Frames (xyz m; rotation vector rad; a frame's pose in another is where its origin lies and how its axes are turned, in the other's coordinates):
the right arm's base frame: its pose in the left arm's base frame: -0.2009 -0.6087 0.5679 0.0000 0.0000 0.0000
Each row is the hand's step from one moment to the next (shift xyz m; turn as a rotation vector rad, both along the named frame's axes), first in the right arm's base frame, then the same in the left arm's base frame.
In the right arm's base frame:
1: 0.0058 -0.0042 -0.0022 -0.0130 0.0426 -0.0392
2: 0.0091 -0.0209 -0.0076 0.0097 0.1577 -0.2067
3: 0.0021 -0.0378 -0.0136 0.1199 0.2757 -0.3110
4: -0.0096 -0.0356 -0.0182 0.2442 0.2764 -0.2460
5: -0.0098 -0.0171 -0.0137 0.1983 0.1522 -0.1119
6: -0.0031 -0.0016 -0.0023 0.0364 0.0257 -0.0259
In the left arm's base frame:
1: 0.0058 -0.0042 -0.0022 -0.0130 0.0426 -0.0392
2: 0.0091 -0.0209 -0.0076 0.0097 0.1577 -0.2067
3: 0.0021 -0.0378 -0.0136 0.1199 0.2757 -0.3110
4: -0.0096 -0.0356 -0.0182 0.2442 0.2764 -0.2460
5: -0.0098 -0.0171 -0.0137 0.1983 0.1522 -0.1119
6: -0.0031 -0.0016 -0.0023 0.0364 0.0257 -0.0259

